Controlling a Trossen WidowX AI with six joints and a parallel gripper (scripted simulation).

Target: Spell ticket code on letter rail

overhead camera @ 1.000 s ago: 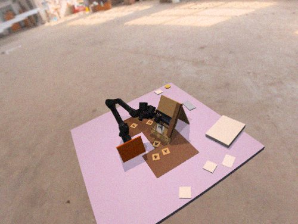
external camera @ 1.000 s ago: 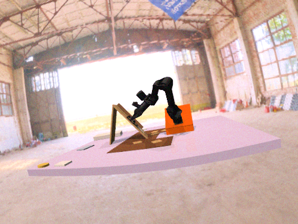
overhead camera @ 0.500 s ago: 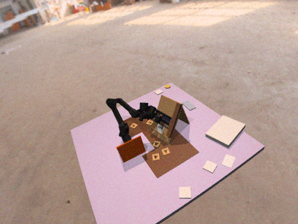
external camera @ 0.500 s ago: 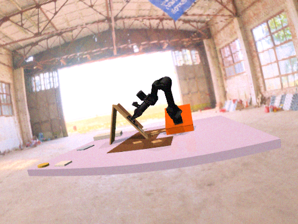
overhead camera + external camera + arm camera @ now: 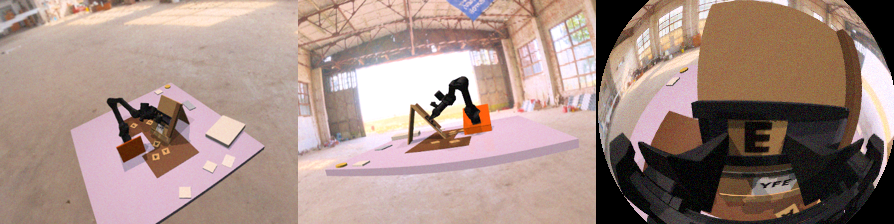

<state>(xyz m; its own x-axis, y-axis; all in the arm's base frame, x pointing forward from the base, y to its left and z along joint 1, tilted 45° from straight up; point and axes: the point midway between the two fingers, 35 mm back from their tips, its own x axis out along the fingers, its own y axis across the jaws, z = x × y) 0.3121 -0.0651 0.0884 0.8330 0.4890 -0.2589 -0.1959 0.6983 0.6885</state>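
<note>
My gripper tip is now 40 mm past the white ticket, 50 mm to the left of it and 80 mm above it. Also, from my gripper tip: cream slab: 380 mm ahead, 390 mm to the right, 140 mm below; brown mat: 140 mm behind, 30 mm to the right, 150 mm below; grey plate: 380 mm ahead, 100 mm to the left, 150 mm below.
</note>
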